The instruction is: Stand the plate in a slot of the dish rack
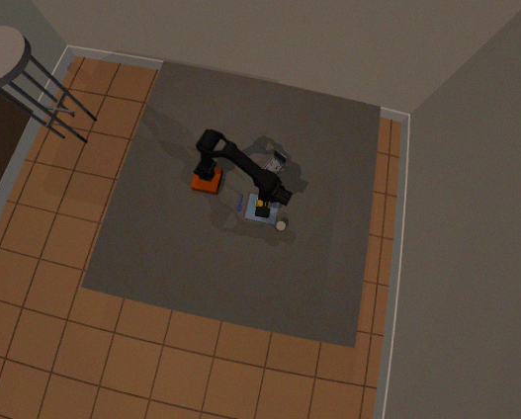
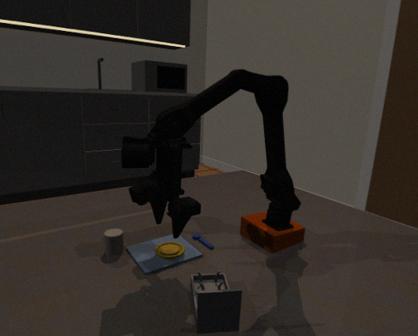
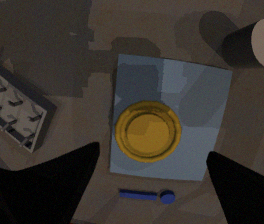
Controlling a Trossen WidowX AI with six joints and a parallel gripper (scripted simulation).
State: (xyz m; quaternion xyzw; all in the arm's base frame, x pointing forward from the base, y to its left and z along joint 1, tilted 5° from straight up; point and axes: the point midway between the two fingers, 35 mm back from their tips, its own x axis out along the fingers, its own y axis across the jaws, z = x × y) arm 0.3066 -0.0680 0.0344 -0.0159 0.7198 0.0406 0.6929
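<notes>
Right now the yellow plate is 50 mm below my gripper tip and 10 mm behind it. The rest, counted from my gripper tip: blue spoon: 110 mm behind, 70 mm below, 30 mm to the right; then grey dish rack: 190 mm to the left, 50 mm below, 10 mm behind; then pale cup: 100 mm ahead, 90 mm to the right, 50 mm below.
</notes>
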